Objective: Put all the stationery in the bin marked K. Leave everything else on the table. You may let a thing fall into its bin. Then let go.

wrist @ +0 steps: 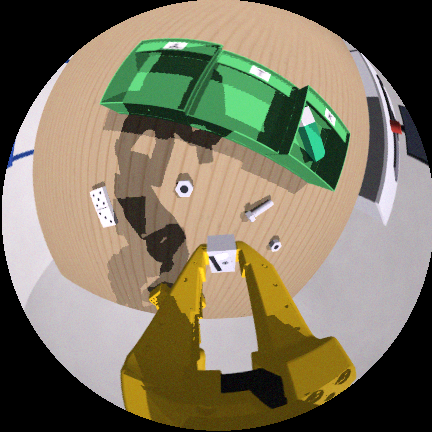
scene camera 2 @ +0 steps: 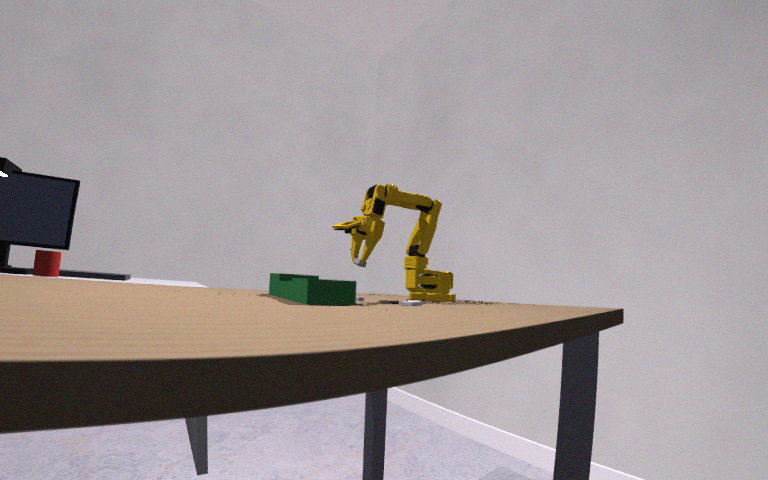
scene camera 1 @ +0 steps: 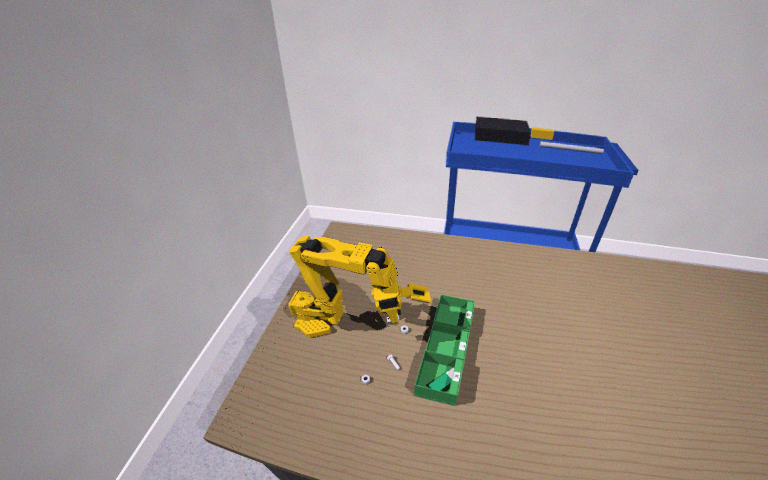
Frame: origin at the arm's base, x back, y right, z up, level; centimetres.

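Where they show: hand at its tool point: (wrist: 208, 251) (scene camera 2: 361, 261) (scene camera 1: 395, 316); arm's base at its link origin: (scene camera 2: 425, 300) (scene camera 1: 324, 321).
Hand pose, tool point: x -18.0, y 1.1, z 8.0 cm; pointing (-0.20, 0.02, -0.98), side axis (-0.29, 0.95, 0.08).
Each offset is from my tool point to the centre of the thing. "spot": to the spot under its first point.
My gripper (scene camera 1: 393, 320) (scene camera 2: 359, 261) (wrist: 221, 246) is shut on a small grey metal pencil sharpener, its jaws on the two sides. The sharpener {dx +0.3, dy +0.9, dz -0.1 cm} (wrist: 221, 261) shows a dark blade line and a screw. It is held well above the table, on the arm's side of the bins. The bin marked K {spot: dx -11.1, dy +13.5, dz -5.0 cm} (scene camera 1: 436, 394) (wrist: 311, 172) is the compartment at the near end of the green row in scene camera 1, and at the right in the wrist view. A teal eraser with a white end {dx -12.3, dy +9.6, dz -6.7 cm} (scene camera 1: 440, 380) (wrist: 313, 142) lies in it, tilted.
Two more green compartments adjoin bin K. On the table lie a large nut {dx -1.5, dy -2.4, dz -7.6 cm} (scene camera 1: 404, 329) (wrist: 184, 189), a bolt {dx -1.1, dy +6.7, dz -7.5 cm} (scene camera 1: 394, 362) (wrist: 259, 208), a smaller nut {dx +3.8, dy +11.9, dz -7.6 cm} (scene camera 1: 365, 379) (wrist: 275, 244) and a white domino {dx +2.9, dy -12.7, dz -7.6 cm} (wrist: 102, 206). A blue cart (scene camera 1: 538, 171) stands beyond the table.
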